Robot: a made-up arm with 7 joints. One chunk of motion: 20 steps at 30 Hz.
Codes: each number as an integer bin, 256 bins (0 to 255) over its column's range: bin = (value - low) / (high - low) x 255, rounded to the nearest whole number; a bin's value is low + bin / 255 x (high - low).
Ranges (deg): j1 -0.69..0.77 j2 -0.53..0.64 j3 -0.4..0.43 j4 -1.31..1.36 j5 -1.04..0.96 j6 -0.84..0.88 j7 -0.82..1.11
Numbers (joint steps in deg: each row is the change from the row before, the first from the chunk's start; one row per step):
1: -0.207 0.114 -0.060 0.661 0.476 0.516 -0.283
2: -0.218 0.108 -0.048 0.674 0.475 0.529 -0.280
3: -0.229 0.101 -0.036 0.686 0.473 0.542 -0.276
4: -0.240 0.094 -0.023 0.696 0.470 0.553 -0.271
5: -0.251 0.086 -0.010 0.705 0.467 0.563 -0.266
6: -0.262 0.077 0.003 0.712 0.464 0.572 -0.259
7: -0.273 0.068 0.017 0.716 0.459 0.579 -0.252
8: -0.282 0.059 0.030 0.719 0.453 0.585 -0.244
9: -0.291 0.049 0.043 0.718 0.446 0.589 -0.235
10: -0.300 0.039 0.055 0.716 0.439 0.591 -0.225
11: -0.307 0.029 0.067 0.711 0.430 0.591 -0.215
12: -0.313 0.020 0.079 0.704 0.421 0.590 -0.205
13: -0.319 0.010 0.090 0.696 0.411 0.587 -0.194
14: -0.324 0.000 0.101 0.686 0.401 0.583 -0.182
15: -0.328 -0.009 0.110 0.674 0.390 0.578 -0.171
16: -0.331 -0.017 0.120 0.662 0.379 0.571 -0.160
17: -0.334 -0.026 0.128 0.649 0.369 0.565 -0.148
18: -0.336 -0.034 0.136 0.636 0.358 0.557 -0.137
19: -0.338 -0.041 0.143 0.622 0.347 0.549 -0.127
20: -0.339 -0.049 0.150 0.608 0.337 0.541 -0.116
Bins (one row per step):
1: 84 140 104 188 193 201 71
2: 82 139 108 189 193 203 71
3: 81 138 112 191 193 205 72
4: 79 136 116 192 193 207 73
5: 77 134 120 192 192 208 73
6: 75 132 124 193 192 209 74
7: 73 130 128 193 191 210 75
8: 71 128 132 194 190 211 76
9: 70 126 136 194 189 212 77
10: 68 124 140 193 189 212 79
11: 67 122 143 193 187 212 80
12: 66 120 147 192 186 212 81
13: 65 118 151 192 185 212 83
14: 64 116 154 191 184 211 84
15: 63 114 157 189 182 210 86
16: 63 112 160 188 181 209 87
17: 62 110 162 187 180 208 89
18: 62 108 165 186 178 207 90
19: 61 107 167 185 177 206 92
20: 61 105 169 183 176 205 93

